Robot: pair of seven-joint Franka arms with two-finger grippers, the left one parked.
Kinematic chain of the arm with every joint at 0, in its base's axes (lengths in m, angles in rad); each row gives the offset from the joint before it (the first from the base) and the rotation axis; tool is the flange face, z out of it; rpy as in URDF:
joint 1: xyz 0 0 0.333 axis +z
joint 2: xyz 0 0 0 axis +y
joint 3: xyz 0 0 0.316 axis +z
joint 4: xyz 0.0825 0 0 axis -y
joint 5: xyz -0.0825 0 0.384 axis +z
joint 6: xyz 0 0 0 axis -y
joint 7: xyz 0.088 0 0 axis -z
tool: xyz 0 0 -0.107 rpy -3.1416 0 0
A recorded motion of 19 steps. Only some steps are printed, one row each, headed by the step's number.
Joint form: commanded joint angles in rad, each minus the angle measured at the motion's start. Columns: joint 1, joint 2, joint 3, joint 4, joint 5, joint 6, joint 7.
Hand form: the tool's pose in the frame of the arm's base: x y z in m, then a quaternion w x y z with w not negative. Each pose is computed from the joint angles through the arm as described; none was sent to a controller.
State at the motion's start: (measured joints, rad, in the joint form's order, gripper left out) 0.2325 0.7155 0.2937 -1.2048 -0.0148 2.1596 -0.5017
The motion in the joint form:
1: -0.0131 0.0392 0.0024 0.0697 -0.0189 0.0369 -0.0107
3: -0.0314 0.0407 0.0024 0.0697 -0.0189 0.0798 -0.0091
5: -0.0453 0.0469 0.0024 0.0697 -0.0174 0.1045 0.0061
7: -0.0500 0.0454 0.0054 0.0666 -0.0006 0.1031 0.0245
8: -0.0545 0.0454 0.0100 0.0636 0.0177 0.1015 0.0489
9: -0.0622 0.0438 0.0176 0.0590 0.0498 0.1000 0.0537
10: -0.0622 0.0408 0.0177 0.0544 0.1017 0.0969 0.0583
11: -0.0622 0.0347 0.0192 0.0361 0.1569 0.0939 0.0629
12: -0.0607 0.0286 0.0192 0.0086 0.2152 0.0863 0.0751
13: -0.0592 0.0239 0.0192 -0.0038 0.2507 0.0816 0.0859
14: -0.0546 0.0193 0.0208 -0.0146 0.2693 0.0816 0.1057
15: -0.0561 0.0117 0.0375 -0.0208 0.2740 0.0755 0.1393
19: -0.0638 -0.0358 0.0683 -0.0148 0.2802 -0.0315 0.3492
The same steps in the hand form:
1: 0.7147 0.3173 0.4048 0.07794 -0.87808 -0.44174 -0.16661
3: 0.7236 0.3047 0.4087 0.07556 -0.88006 -0.42967 -0.18755
5: 0.7299 0.2949 0.4069 0.07641 -0.88531 -0.41440 -0.19663
7: 0.7299 0.2934 0.4067 0.08626 -0.89080 -0.40143 -0.19466
8: 0.7296 0.2930 0.4056 0.09813 -0.89714 -0.38578 -0.19152
9: 0.7291 0.2920 0.4054 0.11484 -0.90019 -0.37505 -0.18925
10: 0.7275 0.2935 0.4054 0.13774 -0.90336 -0.36123 -0.18569
11: 0.7234 0.2966 0.4012 0.16225 -0.90641 -0.34770 -0.17662
12: 0.7173 0.3006 0.3920 0.18802 -0.91096 -0.33065 -0.15957
13: 0.7139 0.3031 0.3893 0.20371 -0.91332 -0.31859 -0.15113
14: 0.7100 0.3081 0.3878 0.21341 -0.91580 -0.30793 -0.14474
15: 0.7047 0.3157 0.3919 0.22332 -0.91808 -0.29698 -0.13807
19: 0.6872 0.3266 0.4234 0.24556 -0.93958 -0.22240 -0.08616

